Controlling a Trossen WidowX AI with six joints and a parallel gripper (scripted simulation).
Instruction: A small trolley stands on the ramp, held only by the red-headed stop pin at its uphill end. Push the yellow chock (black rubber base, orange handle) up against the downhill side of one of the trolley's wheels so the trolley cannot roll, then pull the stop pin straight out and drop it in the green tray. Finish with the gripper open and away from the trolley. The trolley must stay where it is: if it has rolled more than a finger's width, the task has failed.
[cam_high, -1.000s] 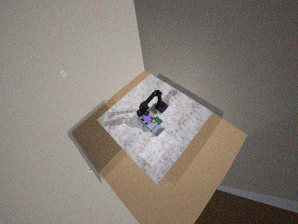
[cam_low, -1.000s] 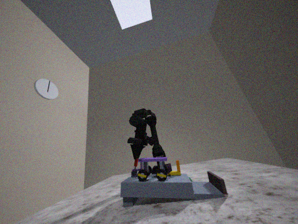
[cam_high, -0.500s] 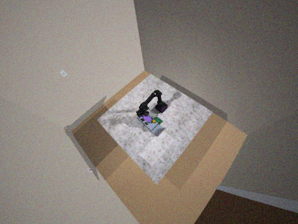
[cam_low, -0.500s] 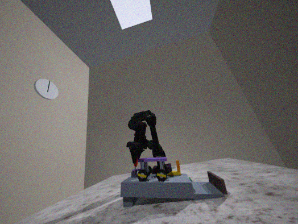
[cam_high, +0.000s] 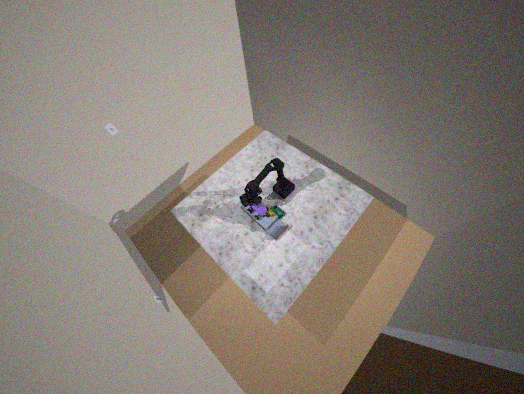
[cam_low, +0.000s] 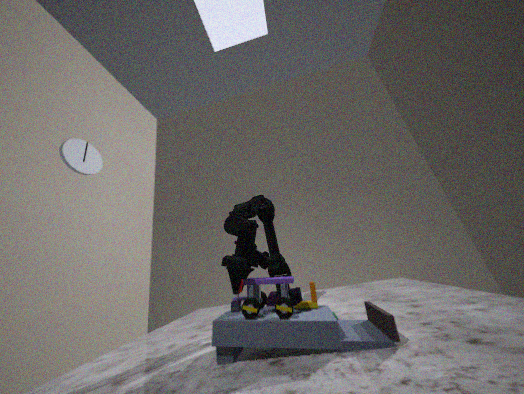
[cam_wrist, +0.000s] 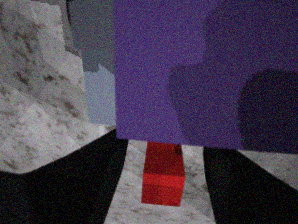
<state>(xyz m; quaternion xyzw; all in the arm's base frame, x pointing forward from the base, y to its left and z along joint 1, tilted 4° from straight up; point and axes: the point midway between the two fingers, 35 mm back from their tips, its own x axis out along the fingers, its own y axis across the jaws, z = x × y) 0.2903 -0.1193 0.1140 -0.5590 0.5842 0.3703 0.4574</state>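
Right now my gripper tip is right at the red-headed stop pin. The rest, counted from my gripper tip: purple trolley (30 mm ahead, 90 mm to the left, 20 mm below); then yellow chock (10 mm behind, 190 mm to the left, 50 mm below); then grey ramp (30 mm ahead, 100 mm to the left, 80 mm below).
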